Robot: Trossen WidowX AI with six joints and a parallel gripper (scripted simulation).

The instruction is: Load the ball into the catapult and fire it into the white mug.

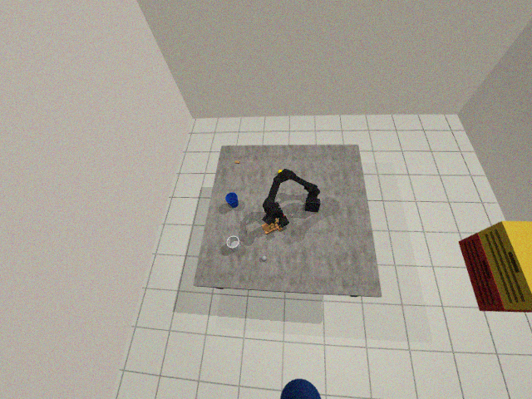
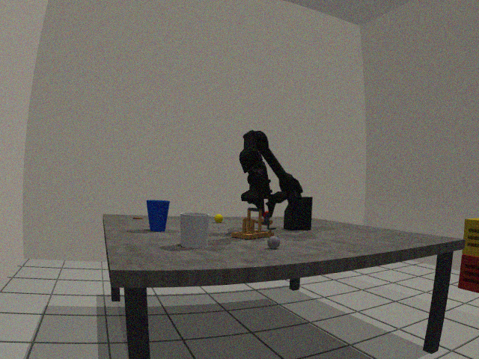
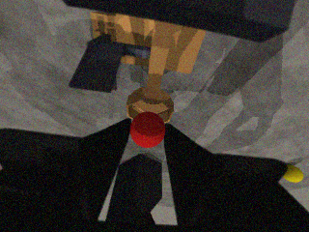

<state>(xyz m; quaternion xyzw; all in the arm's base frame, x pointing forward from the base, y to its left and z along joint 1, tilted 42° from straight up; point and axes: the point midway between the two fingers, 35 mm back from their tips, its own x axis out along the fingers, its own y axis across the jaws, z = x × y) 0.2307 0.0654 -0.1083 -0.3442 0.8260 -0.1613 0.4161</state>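
Right now the red ball is 10 mm above my gripper tip. From my gripper tip the other things lie so: grey ball (150 mm ahead, 300 mm to the left, 50 mm below); white mug (370 mm ahead, 200 mm to the left, 40 mm below); wooden catapult (50 mm ahead, 40 mm to the left, 20 mm below).
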